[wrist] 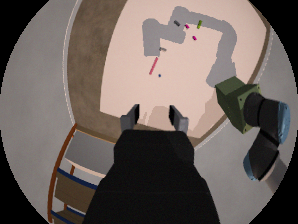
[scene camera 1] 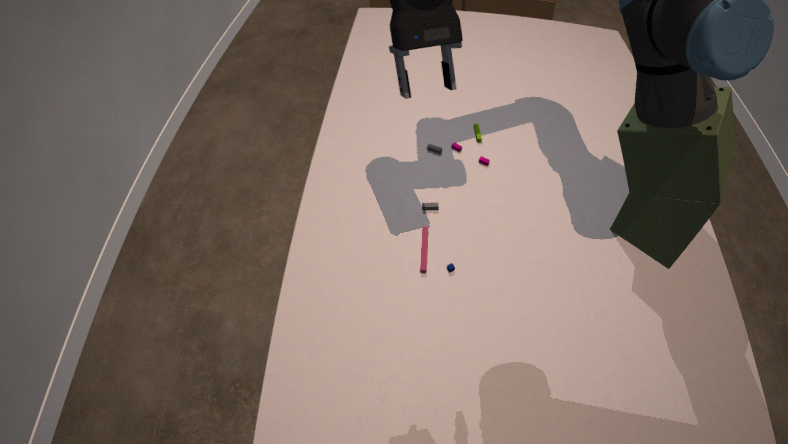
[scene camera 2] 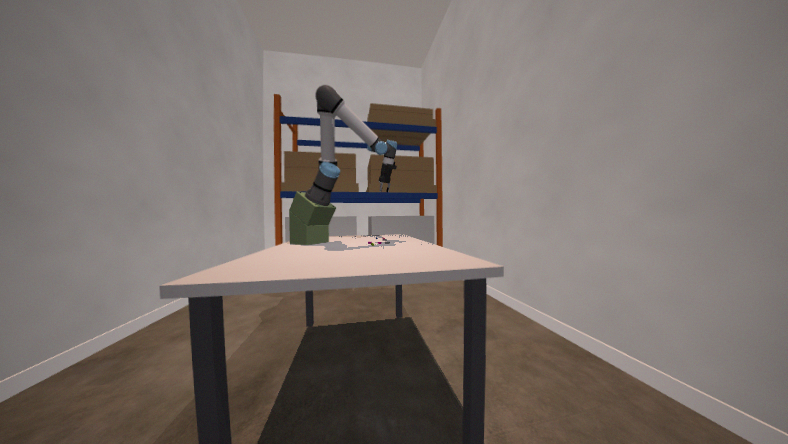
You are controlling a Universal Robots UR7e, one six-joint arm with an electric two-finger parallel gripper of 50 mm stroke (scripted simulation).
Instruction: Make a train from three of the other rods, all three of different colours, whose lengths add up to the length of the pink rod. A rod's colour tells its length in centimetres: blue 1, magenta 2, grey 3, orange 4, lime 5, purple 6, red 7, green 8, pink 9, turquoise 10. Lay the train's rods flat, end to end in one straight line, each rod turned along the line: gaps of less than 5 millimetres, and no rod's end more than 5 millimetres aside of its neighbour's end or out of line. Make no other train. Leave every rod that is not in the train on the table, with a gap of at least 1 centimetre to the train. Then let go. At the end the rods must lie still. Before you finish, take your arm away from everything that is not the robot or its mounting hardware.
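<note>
My gripper [scene camera 1: 428, 92], [wrist: 154, 110]: visible at these spots.
</note>
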